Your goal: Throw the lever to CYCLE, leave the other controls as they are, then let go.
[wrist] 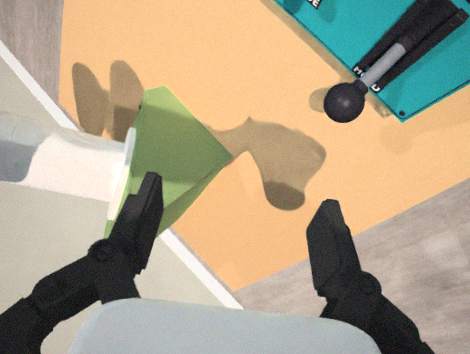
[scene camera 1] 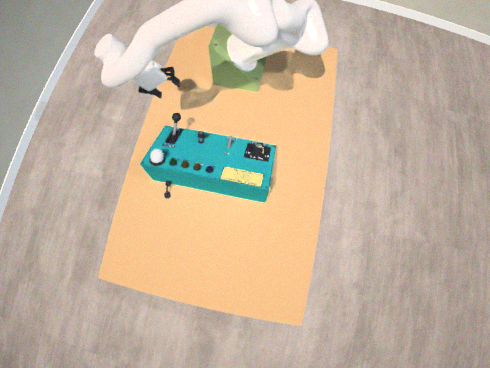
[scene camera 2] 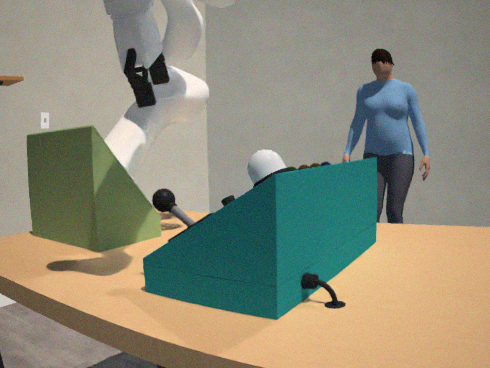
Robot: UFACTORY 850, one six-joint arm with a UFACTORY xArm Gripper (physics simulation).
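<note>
The lever (scene camera 1: 176, 117) (scene camera 2: 163, 200) (wrist: 344, 102) has a black ball knob on a grey shaft in a black slotted guide. It leans to the guide's end at the edge of the teal console (scene camera 1: 215, 156) (scene camera 2: 325, 225) (wrist: 345, 40), where a partly covered label, seemingly HOLD, shows in the wrist view. The CYCLE label does not show in the wrist view. My gripper (scene camera 1: 169, 90) (scene camera 2: 154, 94) (wrist: 240, 203) is open and empty. It hangs well above the table, on the green block's side of the lever, apart from it.
A black knob (scene camera 1: 201, 136), a toggle (scene camera 1: 230, 141), a rotary selector (scene camera 1: 258, 151), a white dome (scene camera 1: 157, 156) (scene camera 2: 266, 167) and several round buttons sit on the console. The green wedge block (scene camera 1: 225, 70) (scene camera 2: 60, 185) (wrist: 170, 145) stands by the arm. A person (scene camera 2: 389, 115) stands behind the table.
</note>
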